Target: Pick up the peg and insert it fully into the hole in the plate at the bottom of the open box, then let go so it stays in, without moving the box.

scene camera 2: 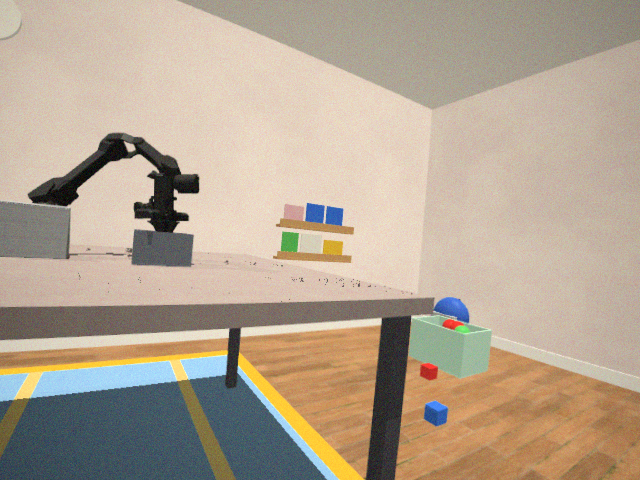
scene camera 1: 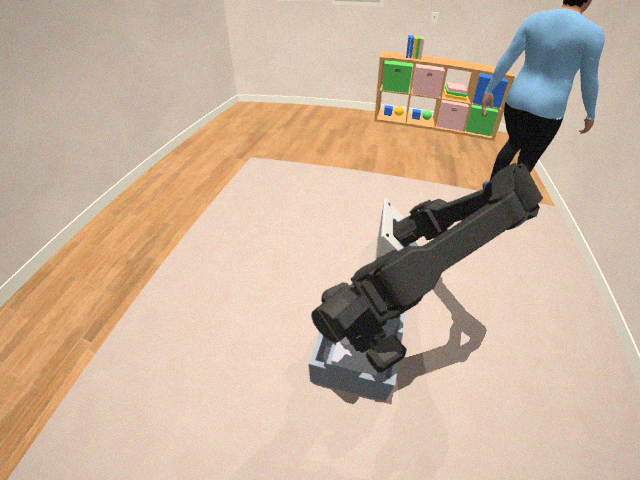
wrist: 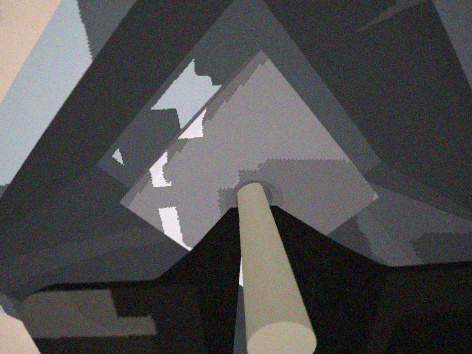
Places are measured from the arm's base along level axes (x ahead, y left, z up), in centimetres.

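Pixels of known places: gripper, fingertip midpoint: (scene camera 1: 355, 346) (wrist: 253, 215); arm's base, link origin: (scene camera 2: 42, 221) (scene camera 1: 400, 234).
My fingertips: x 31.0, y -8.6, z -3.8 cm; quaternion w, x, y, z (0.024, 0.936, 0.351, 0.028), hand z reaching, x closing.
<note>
For each thing: its top centre in the pictures, then the offset to it from my fingertips. "spot": a spot on its surface instead. Level surfaces: height alone.
- beige round peg, surface spot: (wrist: 272, 280) spot: dy +1.2, dx -1.4, dz +5.3 cm
- grey plate, top centre: (wrist: 254, 203) (scene camera 1: 358, 345) dy +0.6, dx -0.4, dz +0.0 cm
- open blue-grey box, top centre: (wrist: 270, 262) (scene camera 1: 360, 337) (scene camera 2: 163, 231) dy +0.6, dx -0.4, dz +3.7 cm
- pale table top, surface height: dz -6.1 cm
A beige round peg (wrist: 272, 280) stands between the fingers in the wrist view, its far end at the hole in the grey plate (wrist: 295, 115). A dark ring of the hole shows around that end; how deep the peg sits cannot be told. The plate lies at the bottom of the open blue-grey box (scene camera 1: 351, 381) (scene camera 2: 162, 249) (wrist: 45, 95). My gripper (wrist: 253, 215) is shut on the peg, with its fingers reaching down inside the box. In both scene views the arm and box walls hide the peg.
A pale block (scene camera 1: 387, 227) (scene camera 2: 36, 229) stands by the arm's base, behind the box. The box walls surround the gripper closely. The box stands on the pale table top (scene camera 1: 206, 310) (scene camera 2: 206, 286). A person (scene camera 1: 558, 67) and a cube shelf (scene camera 1: 444, 61) are far behind.
</note>
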